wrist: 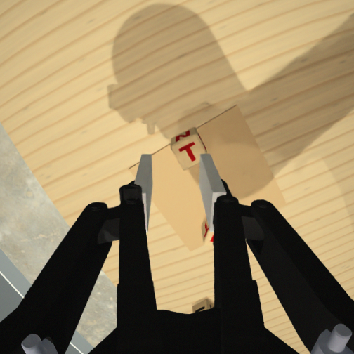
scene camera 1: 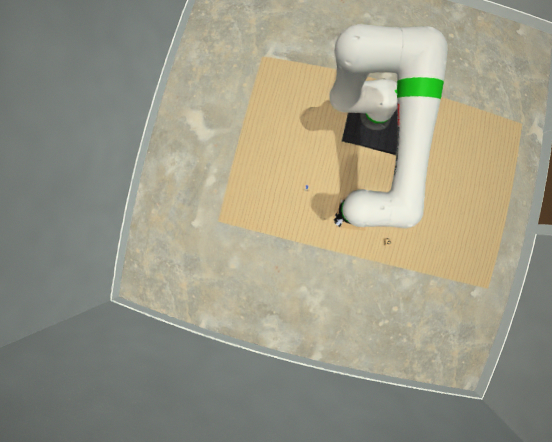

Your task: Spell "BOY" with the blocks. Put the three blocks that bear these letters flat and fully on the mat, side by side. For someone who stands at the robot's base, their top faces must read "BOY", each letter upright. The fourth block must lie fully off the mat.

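My gripper (scene camera 1: pixel 339 221) (wrist: pixel 175 169) is partly open and empty, its fingertips above the mat (wrist: pixel 250 150). A wooden block with a red T on top (wrist: pixel 189 152) and a red N on one side lies at the mat's upper edge in the wrist view, just beyond the fingertips. A second block with red marks (wrist: pixel 207 233) lies near the mat's lower edge, mostly behind the right finger; its letter is not readable. A third block with a black mark (wrist: pixel 202 305) shows partly at the bottom, off the mat. In the scene view, a small blue-marked block (scene camera 1: pixel 307 188) lies apart to the left.
A dark-lettered block (scene camera 1: pixel 387 242) lies near the front edge of the wooden table top (scene camera 1: pixel 280 150) in the scene view. The white arm (scene camera 1: pixel 416 130) hides part of the table top. The robot's black base plate (scene camera 1: pixel 362 137) is at the back. Grey-brown floor (scene camera 1: pixel 280 310) surrounds the table top.
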